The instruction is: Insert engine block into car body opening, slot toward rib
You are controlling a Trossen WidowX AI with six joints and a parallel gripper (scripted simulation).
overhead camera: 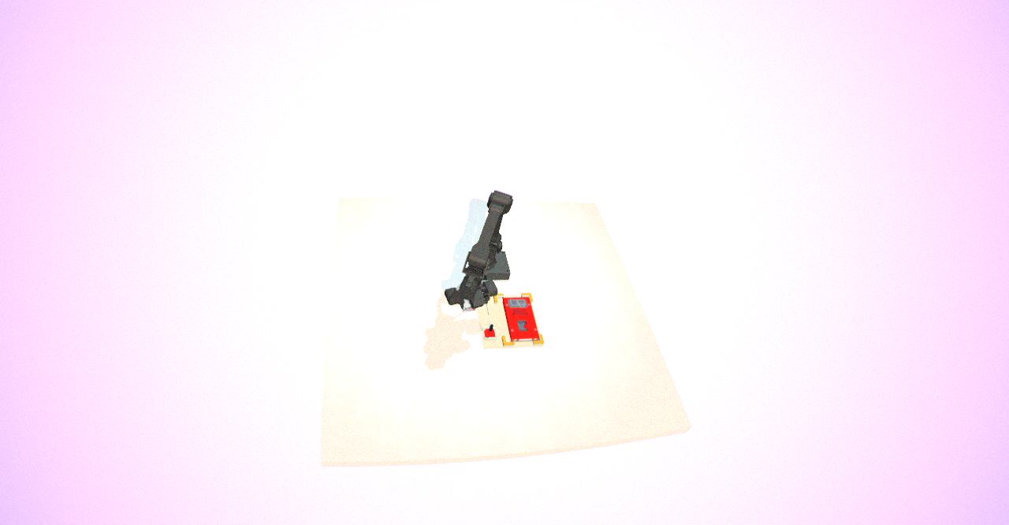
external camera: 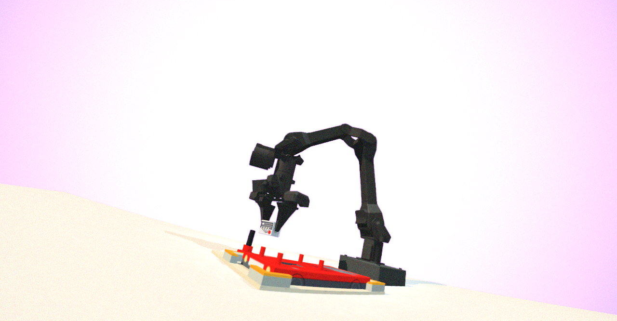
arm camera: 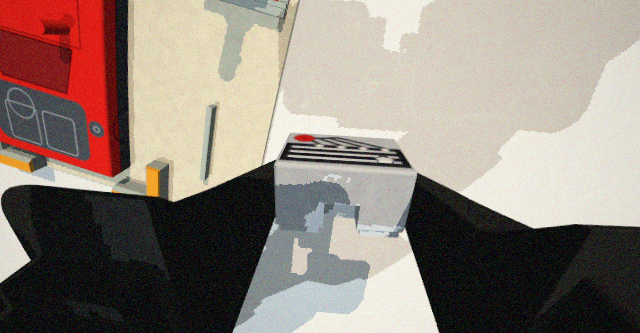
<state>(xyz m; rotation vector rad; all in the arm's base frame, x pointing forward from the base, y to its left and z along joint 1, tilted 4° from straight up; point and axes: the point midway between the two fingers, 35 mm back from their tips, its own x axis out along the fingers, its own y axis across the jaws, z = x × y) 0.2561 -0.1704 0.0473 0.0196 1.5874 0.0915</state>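
Right now my gripper tip is 90 mm short of the black peg, 60 mm to the right of it and 40 mm above it. Round my gripper tip: engine block: 10 mm above; beige base plate: 170 mm to the left, 60 mm below, 60 mm ahead.
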